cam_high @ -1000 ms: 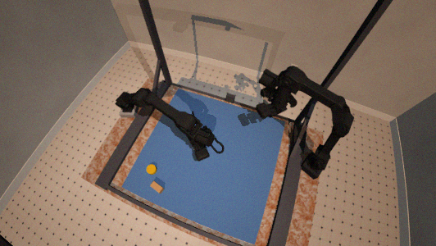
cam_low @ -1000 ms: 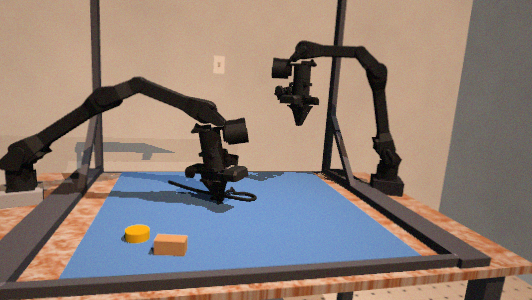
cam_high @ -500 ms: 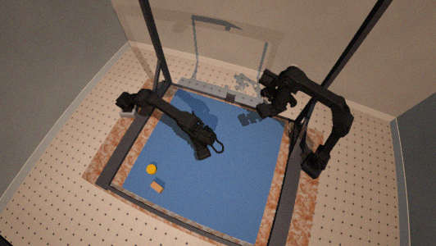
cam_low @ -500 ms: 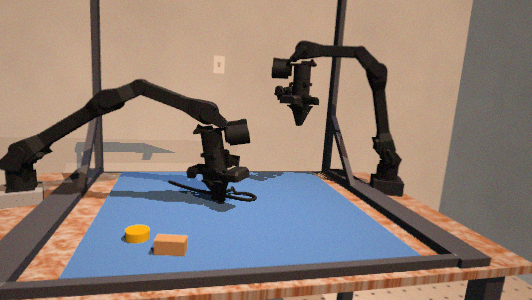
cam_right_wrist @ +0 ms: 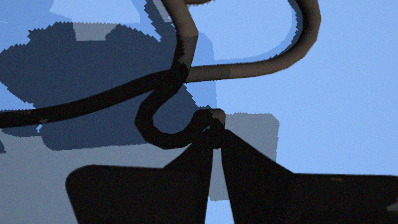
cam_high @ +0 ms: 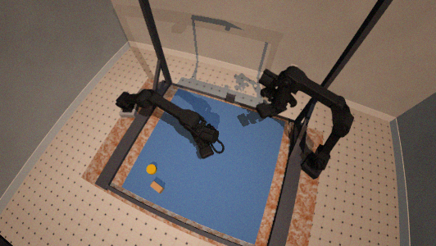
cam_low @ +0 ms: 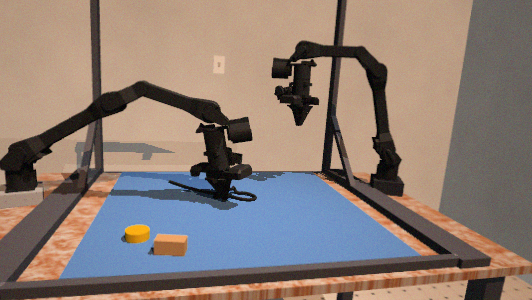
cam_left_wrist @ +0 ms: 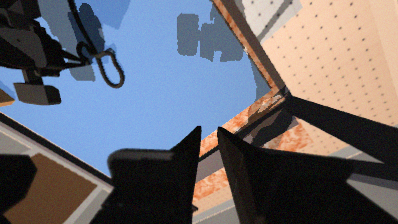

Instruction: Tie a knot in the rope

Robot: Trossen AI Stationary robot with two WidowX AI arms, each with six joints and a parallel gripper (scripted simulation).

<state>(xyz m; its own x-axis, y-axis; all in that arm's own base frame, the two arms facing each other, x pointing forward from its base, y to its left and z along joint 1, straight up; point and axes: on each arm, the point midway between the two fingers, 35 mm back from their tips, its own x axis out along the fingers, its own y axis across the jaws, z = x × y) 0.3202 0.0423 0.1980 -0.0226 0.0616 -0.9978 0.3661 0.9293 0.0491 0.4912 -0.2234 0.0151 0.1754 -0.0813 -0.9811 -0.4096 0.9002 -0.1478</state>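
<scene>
Now: right hand 20 mm short of the blue mat, 40 mm to the right of it and 50 mm above it. Also, from my right hand: yellow disc (210 mm ahead, 210 mm to the right, 30 mm below); orange block (280 mm ahead, 140 mm to the right, 30 mm below).
</scene>
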